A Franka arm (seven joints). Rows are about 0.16 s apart.
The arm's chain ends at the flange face. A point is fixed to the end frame.
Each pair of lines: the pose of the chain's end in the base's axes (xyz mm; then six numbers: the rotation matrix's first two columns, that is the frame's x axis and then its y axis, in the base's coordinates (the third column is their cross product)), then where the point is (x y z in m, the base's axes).
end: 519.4 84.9 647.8 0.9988 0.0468 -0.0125 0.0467 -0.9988 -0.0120
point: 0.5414 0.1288 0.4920
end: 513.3 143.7 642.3 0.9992 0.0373 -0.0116 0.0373 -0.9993 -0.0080
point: 0.5359 0.1868 0.4863
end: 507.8 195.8 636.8 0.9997 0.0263 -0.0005 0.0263 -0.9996 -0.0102
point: 0.5326 0.2391 0.4812
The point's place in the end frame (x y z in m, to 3 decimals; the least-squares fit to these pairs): 0.026 -0.041 0.156
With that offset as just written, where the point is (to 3 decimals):
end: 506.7 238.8 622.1 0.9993 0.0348 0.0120 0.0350 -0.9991 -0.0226
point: 0.533 0.284 0.467
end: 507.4 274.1 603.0 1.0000 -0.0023 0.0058 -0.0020 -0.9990 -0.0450
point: 0.534 0.322 0.449
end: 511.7 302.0 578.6 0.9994 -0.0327 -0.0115 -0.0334 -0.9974 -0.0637
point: 0.538 0.352 0.425
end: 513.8 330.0 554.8 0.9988 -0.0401 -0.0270 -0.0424 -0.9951 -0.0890
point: 0.538 0.384 0.402
